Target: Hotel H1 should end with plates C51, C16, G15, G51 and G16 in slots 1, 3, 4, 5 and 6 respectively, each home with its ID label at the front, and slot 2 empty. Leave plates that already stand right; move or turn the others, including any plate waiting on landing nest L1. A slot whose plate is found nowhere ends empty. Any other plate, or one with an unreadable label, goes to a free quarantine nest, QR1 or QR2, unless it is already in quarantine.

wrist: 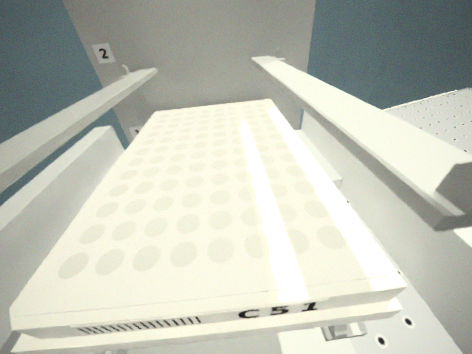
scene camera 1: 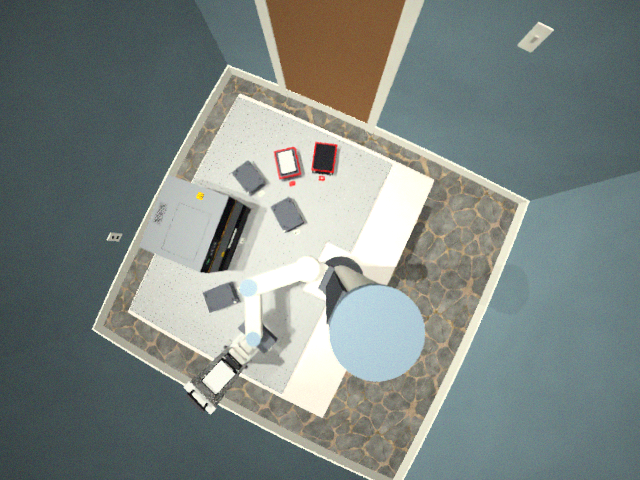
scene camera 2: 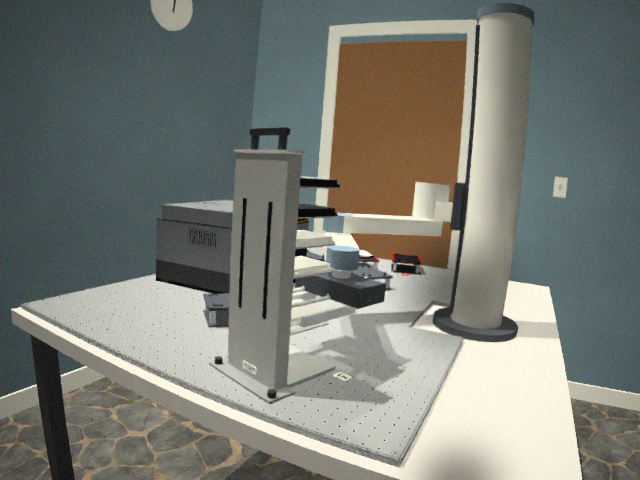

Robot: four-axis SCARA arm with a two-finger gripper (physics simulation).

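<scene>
Hotel H1 (scene camera 1: 190,387) (scene camera 2: 253,330) (wrist: 200,50) is a grey tower at the table edge. My gripper (wrist: 211,131) is shut on white plate C51 (wrist: 200,220), whose label faces the camera, at the front. The plate is inside the hotel, below the two slot 2 ledges (wrist: 370,115); the slot 1 label is mostly hidden behind it. Two black plates (scene camera 2: 319,182) (scene camera 2: 316,210) are in the upper slots, with two white plates (scene camera 2: 314,237) (scene camera 2: 311,265) below them. Their labels are not readable. The fingertips are hard to make out in the scene views.
Two red-rimmed quarantine nests stand at the back; one holds a white plate (scene camera 1: 287,161), the other shows a black plate (scene camera 1: 324,157) (scene camera 2: 406,258). Grey nests (scene camera 1: 249,177) (scene camera 1: 288,213) (scene camera 1: 221,297) stand near a large grey instrument (scene camera 1: 180,227) (scene camera 2: 193,242). The arm column (scene camera 2: 493,170) stands at the right.
</scene>
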